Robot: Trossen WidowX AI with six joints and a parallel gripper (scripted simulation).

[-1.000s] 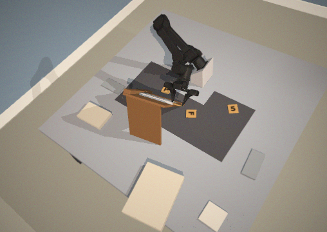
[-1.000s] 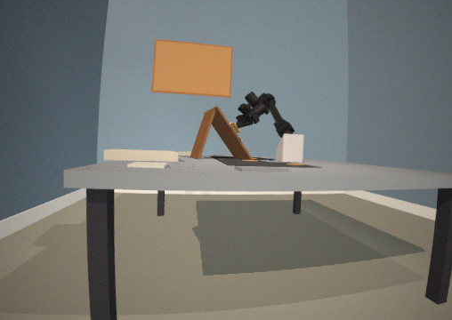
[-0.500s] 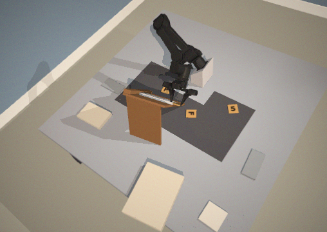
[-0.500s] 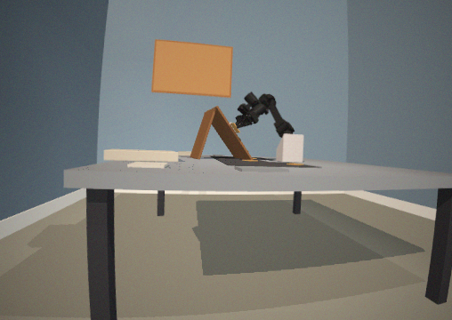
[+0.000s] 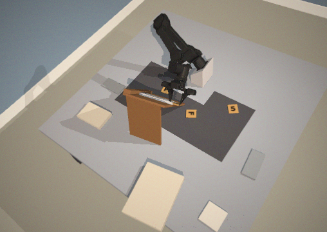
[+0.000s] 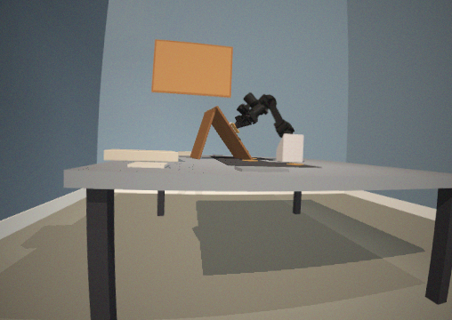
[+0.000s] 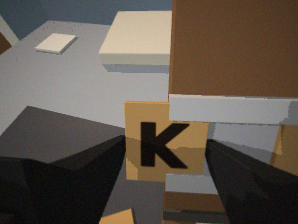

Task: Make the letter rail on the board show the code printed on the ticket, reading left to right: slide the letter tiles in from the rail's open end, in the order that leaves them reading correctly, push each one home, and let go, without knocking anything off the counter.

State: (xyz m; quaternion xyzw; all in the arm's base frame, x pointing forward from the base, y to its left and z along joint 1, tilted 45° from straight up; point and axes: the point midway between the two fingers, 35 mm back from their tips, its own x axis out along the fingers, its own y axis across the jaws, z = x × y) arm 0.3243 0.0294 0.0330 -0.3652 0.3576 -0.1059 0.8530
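My gripper tip is now 6 cm past the white ticket, 8 cm to the left of it and 9 cm above it. Round my gripper tip: f tile 8 cm behind, 5 cm to the left, 17 cm below; k tile right at my gripper tip; y tile 1 cm ahead, 16 cm to the right.
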